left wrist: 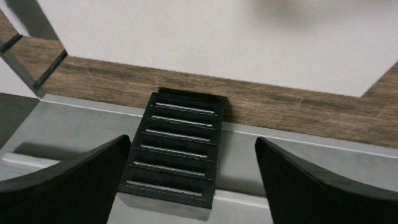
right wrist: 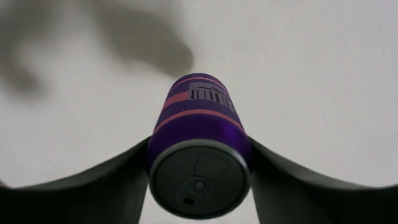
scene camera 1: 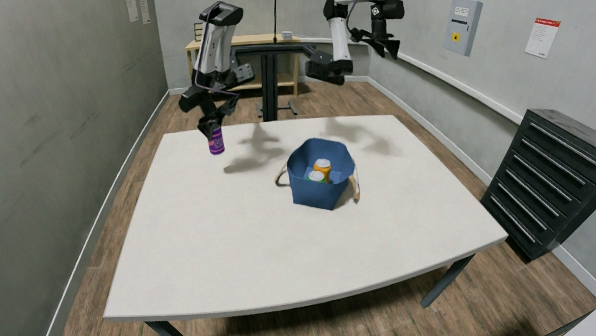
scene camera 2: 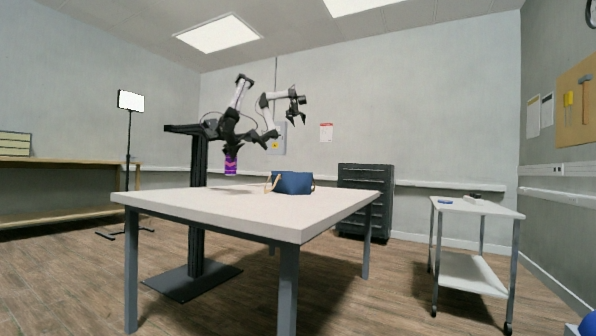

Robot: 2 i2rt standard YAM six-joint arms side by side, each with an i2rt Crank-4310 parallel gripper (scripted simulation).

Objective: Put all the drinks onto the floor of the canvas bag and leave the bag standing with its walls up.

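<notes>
Visible in the pictures: a blue canvas bag, my right gripper and my left gripper. Left wrist view: my left gripper is visible here too.
</notes>
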